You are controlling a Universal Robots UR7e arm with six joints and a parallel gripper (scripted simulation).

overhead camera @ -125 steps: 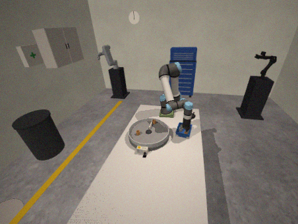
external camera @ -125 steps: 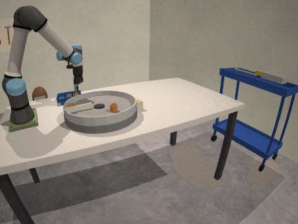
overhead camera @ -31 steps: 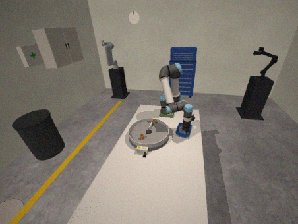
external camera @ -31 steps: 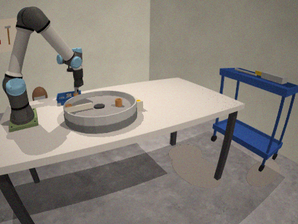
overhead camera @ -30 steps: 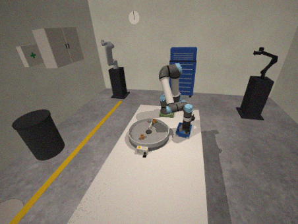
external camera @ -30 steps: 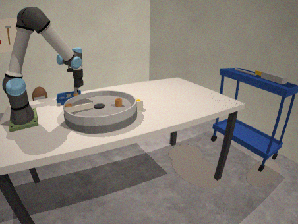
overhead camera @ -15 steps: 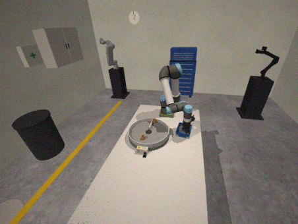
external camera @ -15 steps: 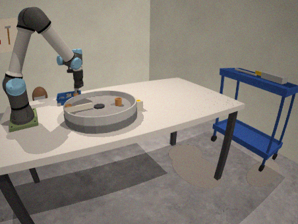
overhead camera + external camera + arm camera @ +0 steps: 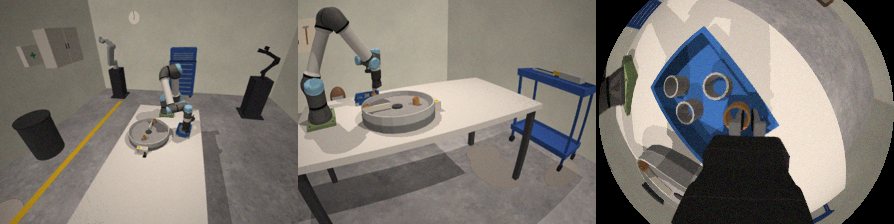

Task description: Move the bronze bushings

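The blue crate is 70 mm behind my hand, 30 mm to the right of it and 20 mm below it. Also, from my hand: grey turntable 390 mm to the right, 70 mm ahead, 10 mm above.
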